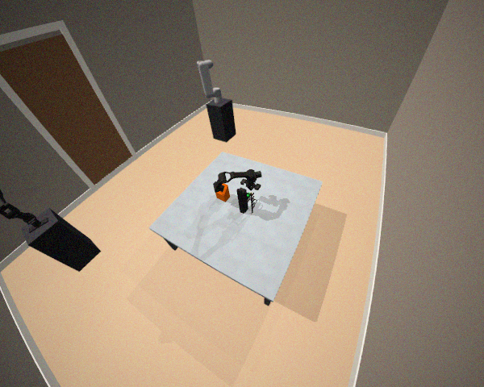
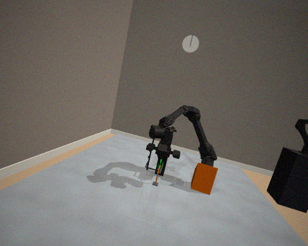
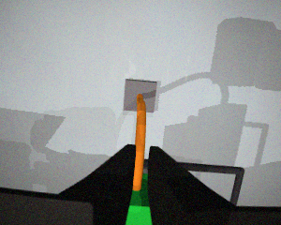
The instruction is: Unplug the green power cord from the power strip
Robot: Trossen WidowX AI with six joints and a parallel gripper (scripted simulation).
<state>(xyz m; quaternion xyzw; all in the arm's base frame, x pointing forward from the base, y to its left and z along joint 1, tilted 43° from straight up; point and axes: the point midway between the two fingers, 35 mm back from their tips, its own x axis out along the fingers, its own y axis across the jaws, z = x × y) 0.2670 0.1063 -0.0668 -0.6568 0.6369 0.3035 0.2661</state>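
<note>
My gripper tip is now 70 mm to the left of the green plug, 10 mm short of it and 10 mm above it. The rest, counted from my gripper tip: grey block (120 mm below, 10 mm to the right).
</note>
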